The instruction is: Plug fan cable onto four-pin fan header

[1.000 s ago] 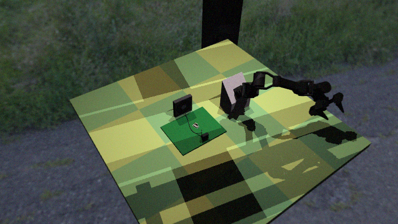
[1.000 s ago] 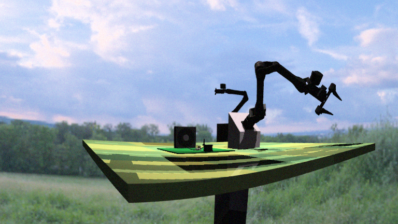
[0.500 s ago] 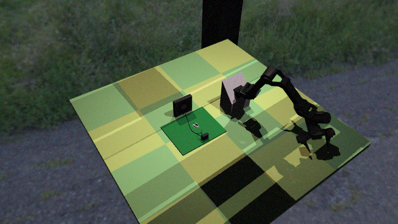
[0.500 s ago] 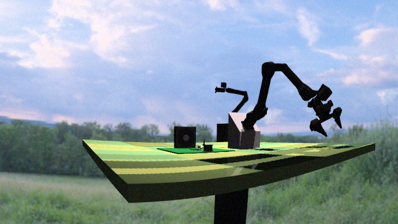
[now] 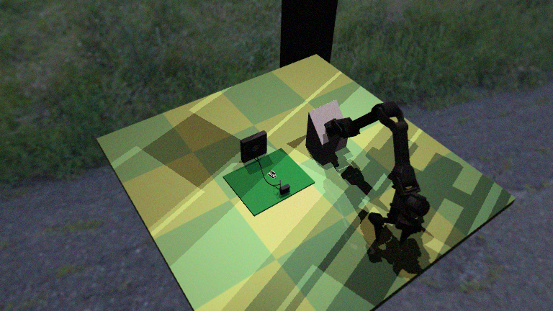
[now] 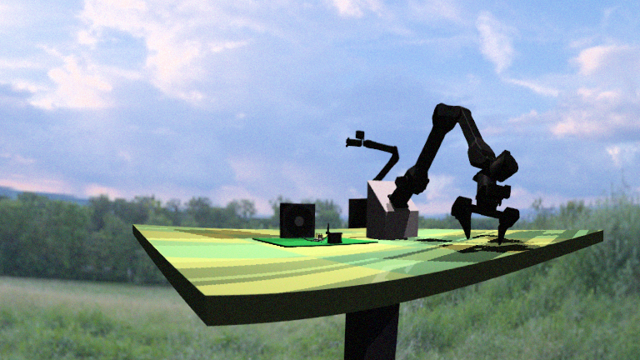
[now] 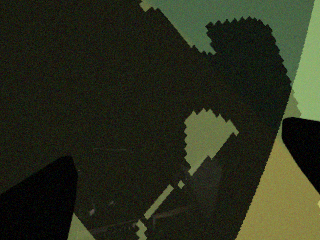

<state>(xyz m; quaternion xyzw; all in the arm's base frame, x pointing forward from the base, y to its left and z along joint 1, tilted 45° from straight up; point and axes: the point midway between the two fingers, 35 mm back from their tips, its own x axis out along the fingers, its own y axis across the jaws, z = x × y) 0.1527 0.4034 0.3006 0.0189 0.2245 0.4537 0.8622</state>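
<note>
My gripper tip is now 420 mm to the left of the black plug and 160 mm short of it. From my gripper tip the other things lie so: green board: 520 mm to the right, 170 mm ahead, 30 mm below; black fan: 660 mm to the right, 140 mm ahead, 40 mm above.
</note>
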